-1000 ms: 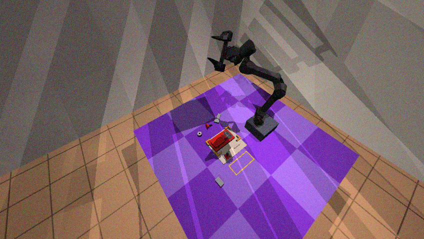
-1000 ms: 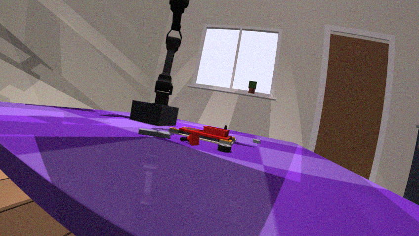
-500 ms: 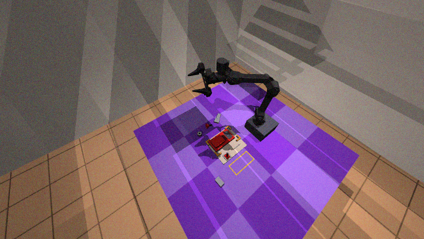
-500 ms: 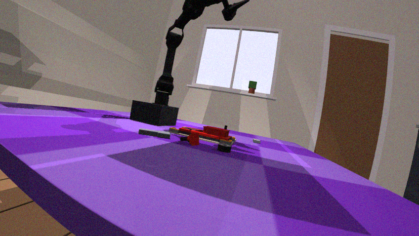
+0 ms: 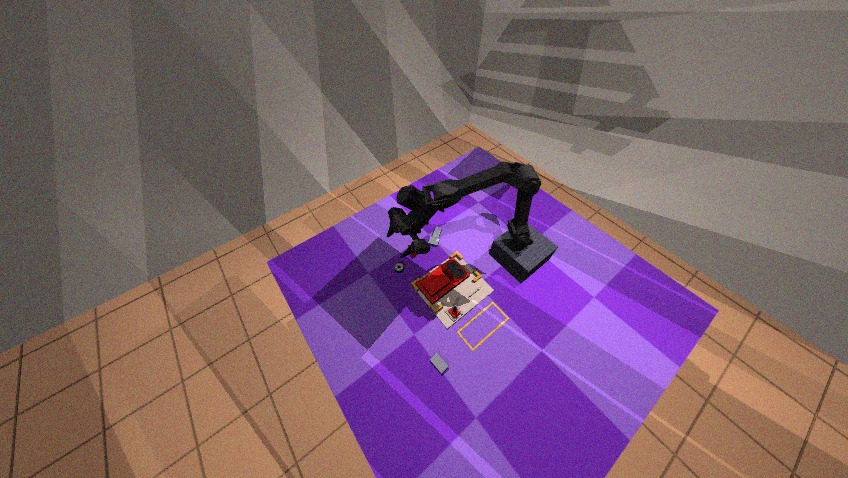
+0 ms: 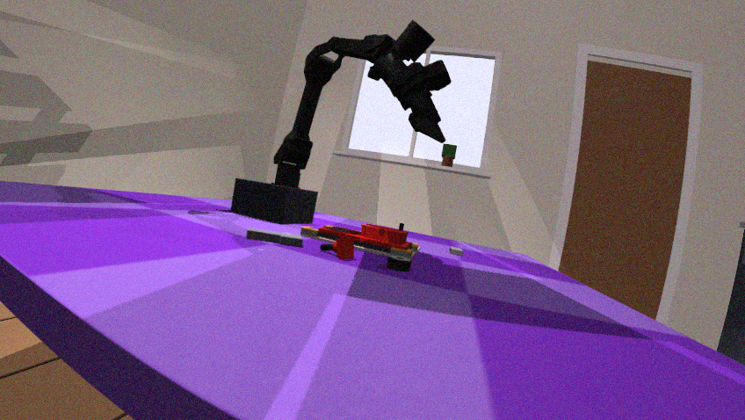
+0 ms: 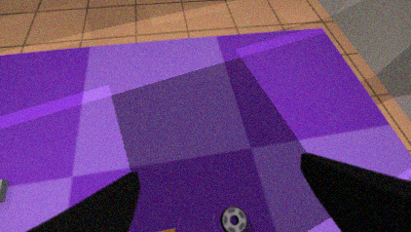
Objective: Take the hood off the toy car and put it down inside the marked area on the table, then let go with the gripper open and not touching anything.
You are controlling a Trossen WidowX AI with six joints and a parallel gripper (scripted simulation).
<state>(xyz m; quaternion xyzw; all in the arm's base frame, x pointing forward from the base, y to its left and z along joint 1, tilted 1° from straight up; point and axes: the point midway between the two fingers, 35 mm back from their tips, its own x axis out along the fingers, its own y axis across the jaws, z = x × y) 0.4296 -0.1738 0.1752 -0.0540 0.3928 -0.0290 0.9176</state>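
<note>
Now: gripper tip 10 cm past the hood, 11 cm to the right of it and 21 cm above it. Round my gripper tip: wheel: 2 cm behind, 5 cm to the right, 24 cm below.
</note>
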